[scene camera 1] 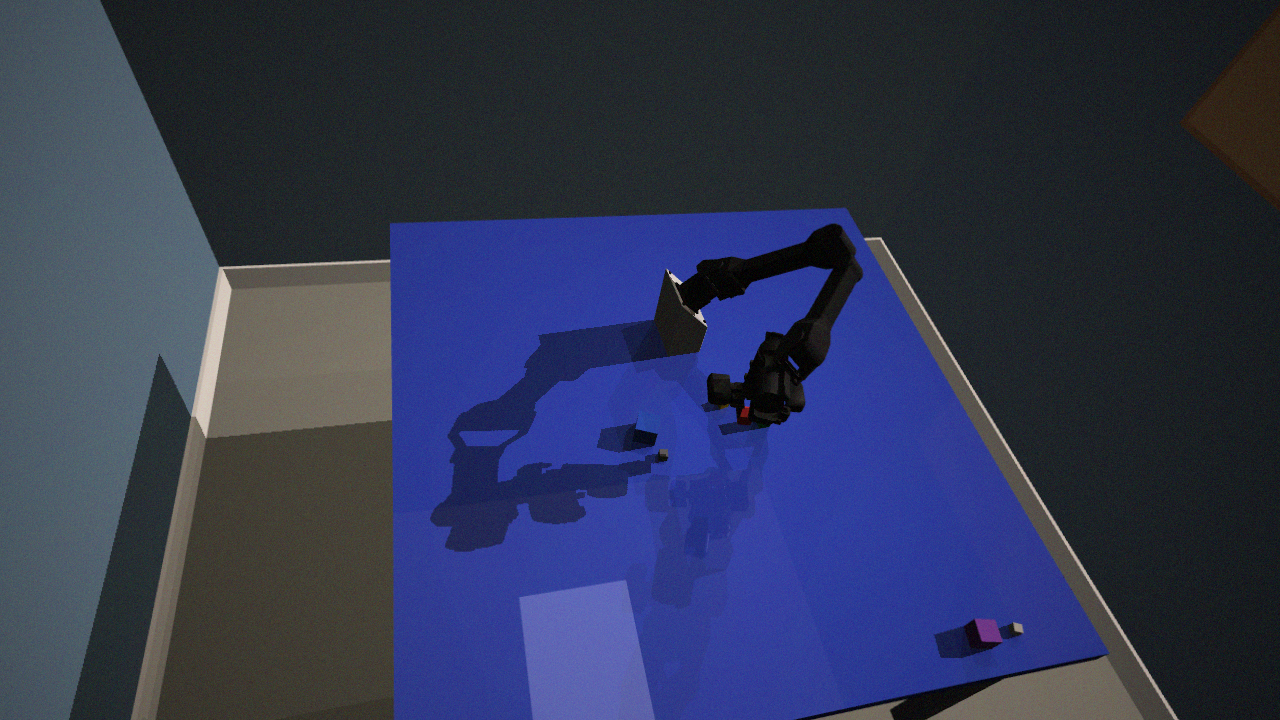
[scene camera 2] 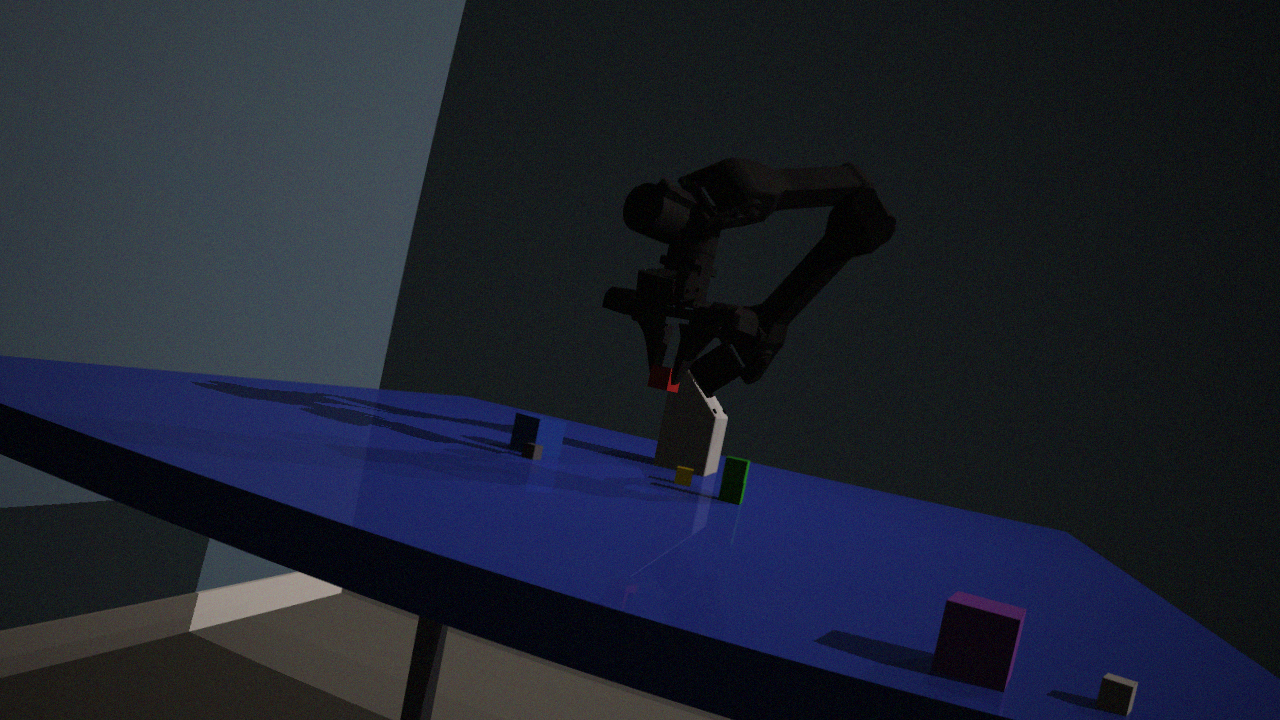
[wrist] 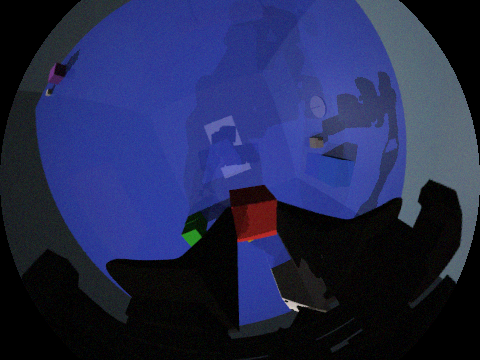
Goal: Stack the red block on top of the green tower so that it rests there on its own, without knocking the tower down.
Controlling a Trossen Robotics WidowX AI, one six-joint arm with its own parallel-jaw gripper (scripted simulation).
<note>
The gripper carries a red block. Also in view: a blue block.
The gripper shows as well in scene camera 1 and in the wrist view.
</note>
